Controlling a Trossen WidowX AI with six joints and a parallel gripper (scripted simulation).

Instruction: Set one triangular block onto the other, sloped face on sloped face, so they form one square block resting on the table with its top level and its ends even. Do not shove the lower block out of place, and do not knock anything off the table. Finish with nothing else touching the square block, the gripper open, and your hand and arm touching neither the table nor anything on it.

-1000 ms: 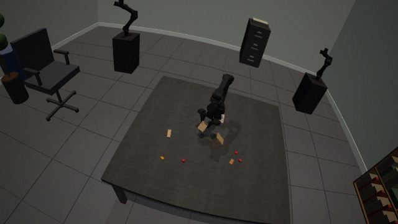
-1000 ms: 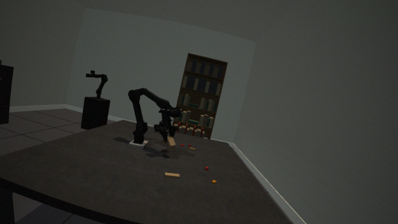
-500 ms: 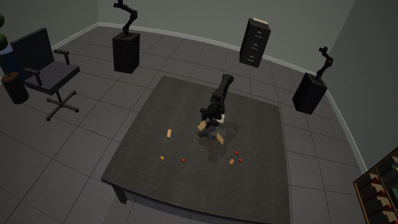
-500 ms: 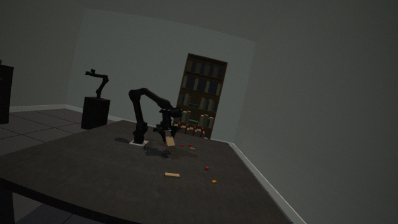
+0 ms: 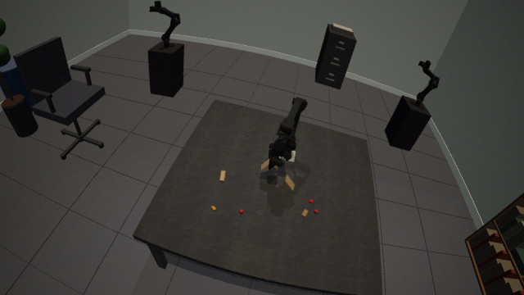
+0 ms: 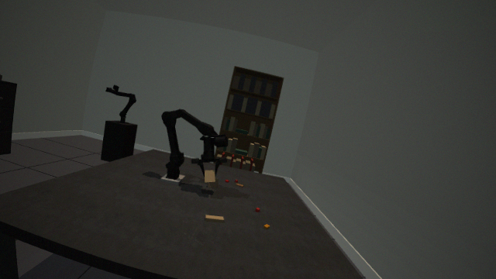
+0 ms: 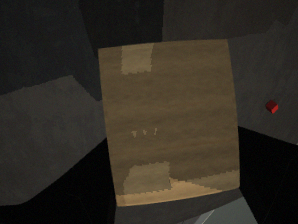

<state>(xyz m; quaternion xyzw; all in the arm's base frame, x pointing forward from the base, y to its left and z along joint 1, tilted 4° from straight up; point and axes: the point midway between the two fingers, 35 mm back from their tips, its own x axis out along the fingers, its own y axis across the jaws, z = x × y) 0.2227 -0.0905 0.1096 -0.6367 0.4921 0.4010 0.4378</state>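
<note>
Right now the tan triangular block is 1 cm above my gripper tip. Round my gripper tip: orange cube: 29 cm ahead, 24 cm to the right, 10 cm below.
</note>
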